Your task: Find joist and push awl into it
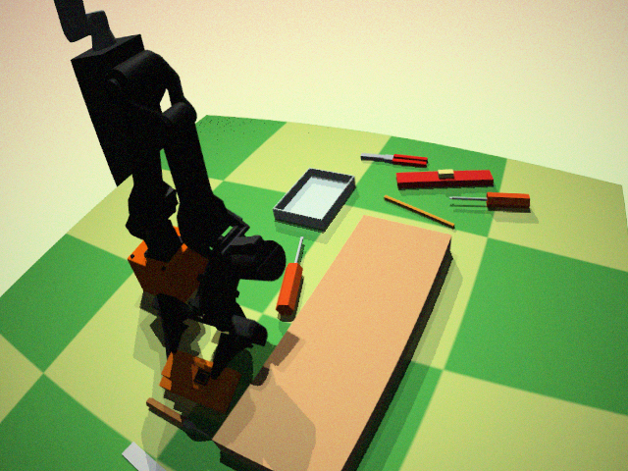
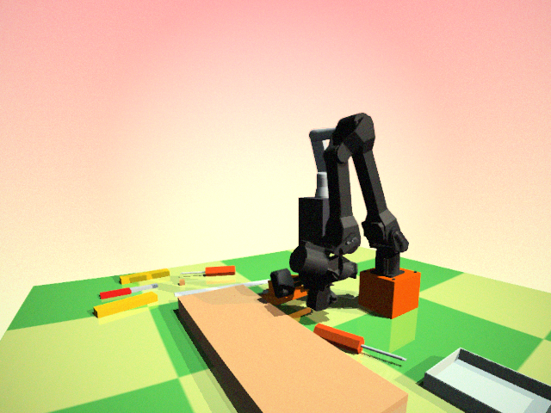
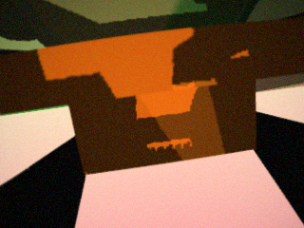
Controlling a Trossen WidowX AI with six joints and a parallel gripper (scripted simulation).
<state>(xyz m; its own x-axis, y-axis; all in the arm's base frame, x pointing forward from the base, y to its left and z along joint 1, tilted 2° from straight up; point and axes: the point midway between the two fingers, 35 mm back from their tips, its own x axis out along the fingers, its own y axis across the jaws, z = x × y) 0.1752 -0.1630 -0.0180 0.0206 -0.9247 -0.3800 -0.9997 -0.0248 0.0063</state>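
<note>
Now: the awl 1 cm ahead of my gripper tip, 7 cm to the right of it and 5 cm below it. From my gripper tip the other things lie so: orange stud finder: 2 cm ahead; grey card: 9 cm ahead, 18 cm to the right, 5 cm below; grey tray: 1 cm behind, 50 cm to the left, 4 cm below.
</note>
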